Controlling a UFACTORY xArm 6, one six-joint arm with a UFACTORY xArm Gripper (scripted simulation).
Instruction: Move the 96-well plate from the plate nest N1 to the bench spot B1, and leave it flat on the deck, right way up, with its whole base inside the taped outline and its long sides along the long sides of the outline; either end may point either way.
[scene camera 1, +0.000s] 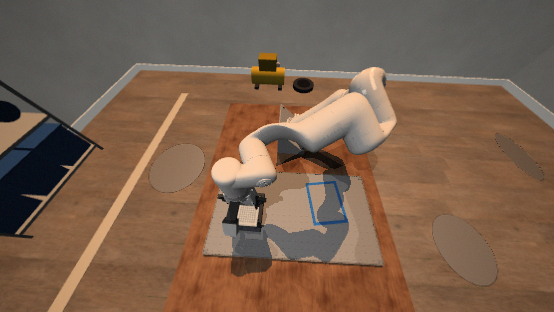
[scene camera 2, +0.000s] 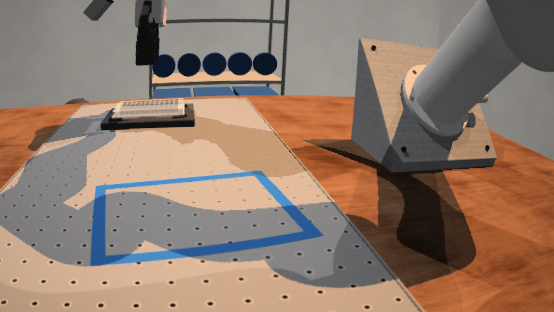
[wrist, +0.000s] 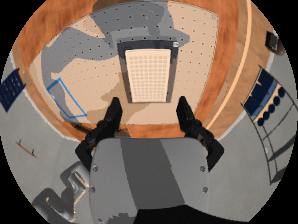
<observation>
In view: my gripper (scene camera 2: 147, 62), a 96-well plate (scene camera 2: 160, 108), a dark plate nest N1 (scene camera 2: 190, 120) and a blue tape (scene camera 2: 98, 226).
The 96-well plate shows as well in the wrist view (wrist: 136, 71). My gripper also shows in scene camera 1 (scene camera 1: 245, 204) and in the wrist view (wrist: 149, 103). The dark plate nest N1 is seen too in the wrist view (wrist: 140, 44).
</observation>
